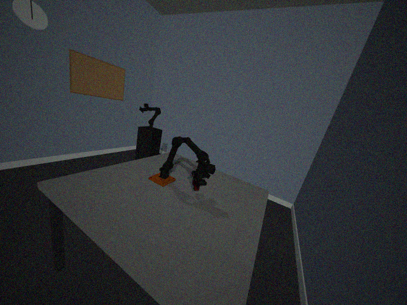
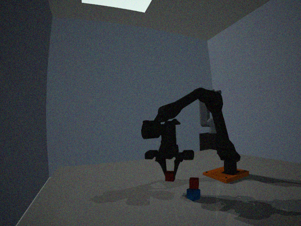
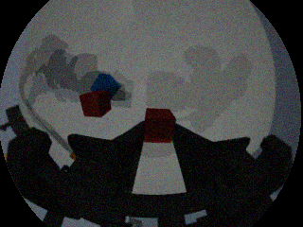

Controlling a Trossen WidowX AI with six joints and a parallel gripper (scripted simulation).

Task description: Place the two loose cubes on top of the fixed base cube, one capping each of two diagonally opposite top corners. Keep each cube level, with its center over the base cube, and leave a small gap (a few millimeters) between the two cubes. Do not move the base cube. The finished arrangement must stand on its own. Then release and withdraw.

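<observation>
The red cube is 9 cm to the left of my gripper tip, 4 cm behind it and 2 cm below it. The rest, counted from my gripper tip: blue base cube (10 cm to the left, 5 cm below, 3 cm behind).
</observation>
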